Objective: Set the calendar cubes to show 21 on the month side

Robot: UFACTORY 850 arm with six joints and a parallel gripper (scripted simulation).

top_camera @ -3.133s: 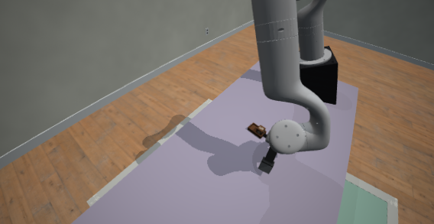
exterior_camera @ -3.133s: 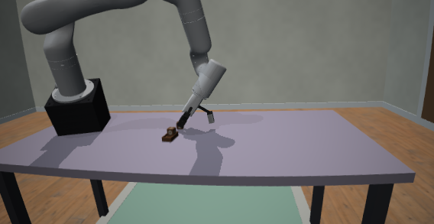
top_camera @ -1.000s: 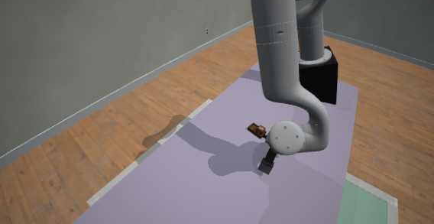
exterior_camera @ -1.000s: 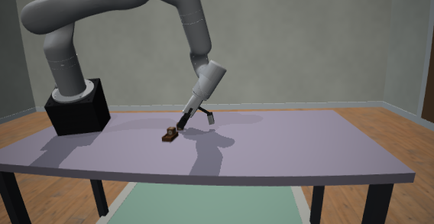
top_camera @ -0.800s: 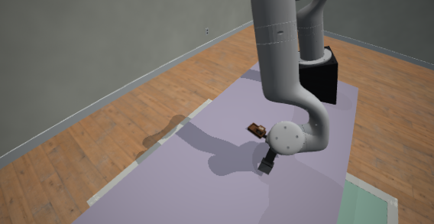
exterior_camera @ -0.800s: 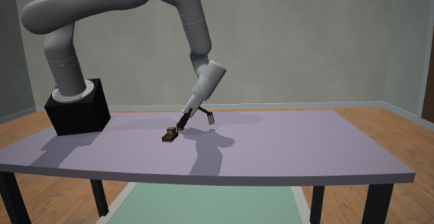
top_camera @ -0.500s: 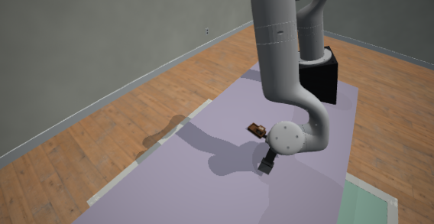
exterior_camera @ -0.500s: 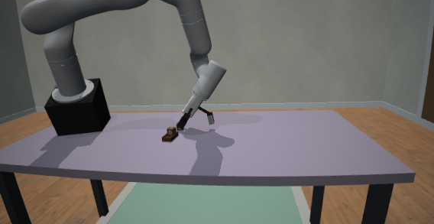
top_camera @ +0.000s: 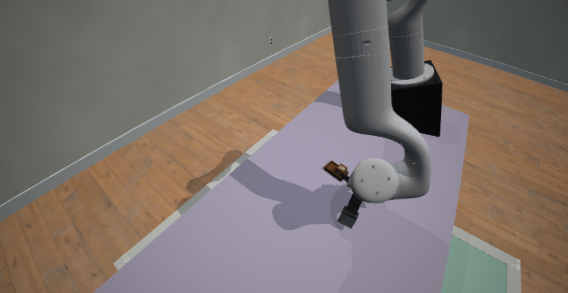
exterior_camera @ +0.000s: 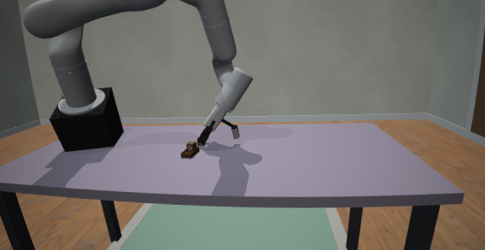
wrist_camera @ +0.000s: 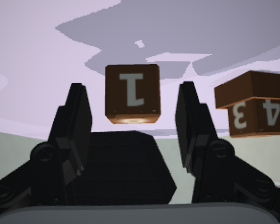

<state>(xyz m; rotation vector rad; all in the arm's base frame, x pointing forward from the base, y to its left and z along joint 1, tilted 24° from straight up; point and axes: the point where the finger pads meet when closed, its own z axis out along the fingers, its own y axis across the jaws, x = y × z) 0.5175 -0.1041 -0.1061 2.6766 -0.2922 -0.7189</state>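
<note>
Now: hand 2 cm above the brown cube and 1 cm past it. The rest, counted from my hand: digit cube: 8 cm to the right, 4 cm behind, 1 cm below; then brown tray: 10 cm to the right, 5 cm behind, 2 cm below.
</note>
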